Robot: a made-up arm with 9 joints. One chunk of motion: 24 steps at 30 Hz.
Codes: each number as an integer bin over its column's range. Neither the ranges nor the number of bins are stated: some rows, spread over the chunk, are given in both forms.
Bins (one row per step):
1: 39 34 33 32 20 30 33 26 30
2: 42 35 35 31 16 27 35 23 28
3: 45 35 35 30 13 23 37 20 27
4: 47 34 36 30 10 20 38 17 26
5: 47 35 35 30 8 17 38 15 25
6: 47 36 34 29 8 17 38 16 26
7: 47 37 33 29 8 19 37 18 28
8: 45 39 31 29 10 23 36 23 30
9: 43 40 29 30 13 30 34 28 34
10: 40 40 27 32 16 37 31 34 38
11: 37 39 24 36 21 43 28 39 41
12: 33 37 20 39 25 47 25 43 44
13: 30 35 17 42 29 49 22 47 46
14: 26 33 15 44 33 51 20 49 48
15: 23 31 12 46 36 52 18 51 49
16: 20 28 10 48 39 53 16 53 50
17: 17 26 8 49 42 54 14 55 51
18: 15 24 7 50 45 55 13 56 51
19: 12 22 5 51 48 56 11 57 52
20: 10 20 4 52 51 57 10 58 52
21: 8 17 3 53 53 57 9 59 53
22: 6 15 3 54 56 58 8 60 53
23: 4 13 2 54 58 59 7 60 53
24: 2 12 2 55 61 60 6 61 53
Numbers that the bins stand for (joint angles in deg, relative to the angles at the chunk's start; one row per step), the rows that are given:
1: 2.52 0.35 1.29 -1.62 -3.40 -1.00 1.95 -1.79 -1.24
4: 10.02 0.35 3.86 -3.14 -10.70 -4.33 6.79 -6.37 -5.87
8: 8.14 3.05 -0.43 -3.90 -10.70 -3.33 4.86 -3.32 -1.24
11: 0.65 3.05 -6.43 1.43 -2.67 3.33 -2.89 4.81 11.51
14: -9.65 -0.19 -14.14 7.52 6.10 6.00 -10.63 9.89 19.62
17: -18.08 -3.97 -20.14 11.33 12.67 7.00 -16.44 12.94 23.10
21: -26.51 -8.83 -24.43 14.38 20.70 8.00 -21.29 14.97 25.41
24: -32.13 -11.52 -25.29 15.90 26.54 9.00 -24.19 15.98 25.41
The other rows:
2: 5.33 0.89 3.00 -2.38 -6.32 -2.00 3.89 -3.32 -3.56
3: 8.14 0.89 3.00 -3.14 -8.51 -3.33 5.83 -4.84 -4.71
5: 10.02 0.89 3.00 -3.14 -12.16 -5.33 6.79 -7.38 -7.03
6: 10.02 1.43 2.14 -3.90 -12.16 -5.33 6.79 -6.87 -5.87
7: 10.02 1.97 1.29 -3.90 -12.16 -4.67 5.83 -5.86 -3.56
9: 6.27 3.59 -2.14 -3.14 -8.51 -1.00 2.92 -0.78 3.40
10: 3.46 3.59 -3.86 -1.62 -6.32 1.33 0.02 2.27 8.03
12: -3.10 1.97 -9.86 3.71 0.25 4.67 -5.79 6.84 14.98
13: -5.90 0.89 -12.43 6.00 3.17 5.33 -8.70 8.87 17.30
15: -12.46 -1.27 -16.71 9.05 8.29 6.33 -12.57 10.90 20.78
16: -15.27 -2.89 -18.43 10.57 10.48 6.67 -14.51 11.92 21.94
18: -19.95 -5.05 -21.00 12.10 14.86 7.33 -17.41 13.44 23.10
19: -22.76 -6.13 -22.71 12.86 17.05 7.67 -19.35 13.95 24.25
20: -24.63 -7.21 -23.57 13.62 19.24 8.00 -20.32 14.46 24.25
22: -28.38 -9.90 -24.43 15.14 22.89 8.33 -22.25 15.48 25.41
23: -30.25 -10.98 -25.29 15.14 24.35 8.67 -23.22 15.48 25.41

